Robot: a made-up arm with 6 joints.
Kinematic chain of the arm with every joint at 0, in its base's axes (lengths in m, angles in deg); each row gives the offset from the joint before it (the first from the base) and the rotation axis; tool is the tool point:
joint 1: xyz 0 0 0.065 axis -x
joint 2: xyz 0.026 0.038 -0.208 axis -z
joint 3: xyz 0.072 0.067 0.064 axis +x
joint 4: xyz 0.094 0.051 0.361 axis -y
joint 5: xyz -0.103 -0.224 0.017 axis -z
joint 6: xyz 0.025 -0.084 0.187 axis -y
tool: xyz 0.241 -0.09 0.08
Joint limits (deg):
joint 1: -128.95..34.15
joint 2: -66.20..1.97
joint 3: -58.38..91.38
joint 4: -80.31..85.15
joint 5: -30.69..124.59
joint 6: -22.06..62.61
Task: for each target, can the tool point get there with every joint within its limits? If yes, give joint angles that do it. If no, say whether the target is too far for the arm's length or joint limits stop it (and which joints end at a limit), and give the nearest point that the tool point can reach.
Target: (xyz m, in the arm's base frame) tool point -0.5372 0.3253 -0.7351
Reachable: no: joint limits stop it (at a limit: joint 2, joint 3) | nearest point -0.2734 0.2554 -0.5633 | short by 0.322 m
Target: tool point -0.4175 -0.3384 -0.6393
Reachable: no: joint limits stop it (at a limit: joint 2, joint 3) | nearest point -0.2728 -0.2941 -0.5471 | short by 0.177 m
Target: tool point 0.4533 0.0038 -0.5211
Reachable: yes | joints -66.65 -20.09 68.71 24.11 2.59 -4.38
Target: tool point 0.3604 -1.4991 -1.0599
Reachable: no: too far | nearest point 0.2486 -0.7221 -0.4768 | short by 0.978 m
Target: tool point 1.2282 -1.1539 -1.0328
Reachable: no: too far | nearest point 0.6102 -0.5408 -0.4495 | short by 1.048 m
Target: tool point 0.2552 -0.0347 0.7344
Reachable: yes | joints -14.12 -38.08 -26.75 -23.38 46.84 3.26
